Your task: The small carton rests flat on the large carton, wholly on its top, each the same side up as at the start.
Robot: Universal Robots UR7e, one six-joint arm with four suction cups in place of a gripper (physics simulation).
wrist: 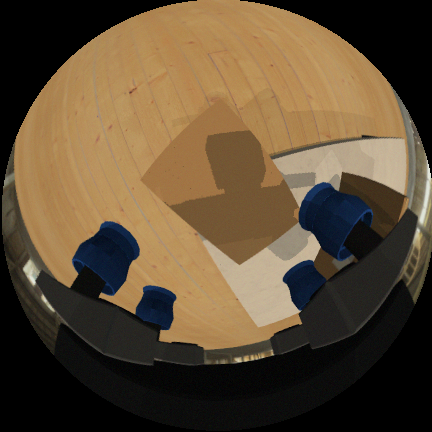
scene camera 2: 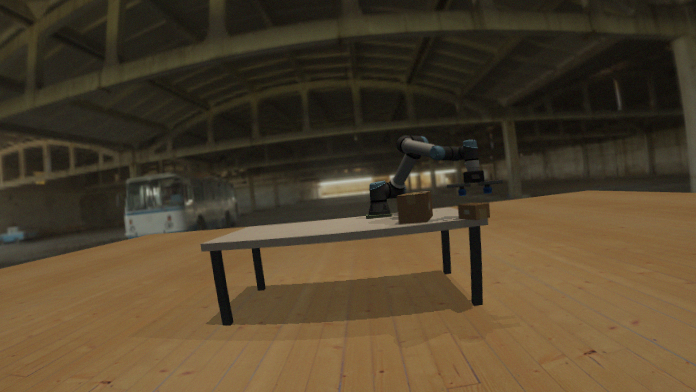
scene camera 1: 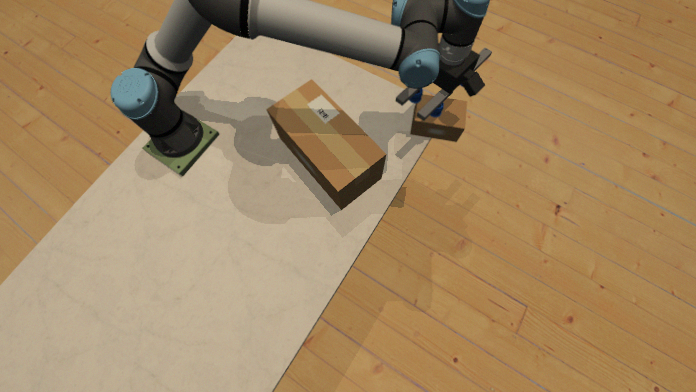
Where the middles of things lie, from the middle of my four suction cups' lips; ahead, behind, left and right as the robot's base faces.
I see the small carton (scene camera 1: 450, 125) 30 mm ahead of my suction cup, 20 mm to the right of it and 100 mm below it. Also, from my suction cup: large carton (scene camera 1: 341, 157): 130 mm behind, 330 mm to the right, 60 mm below.
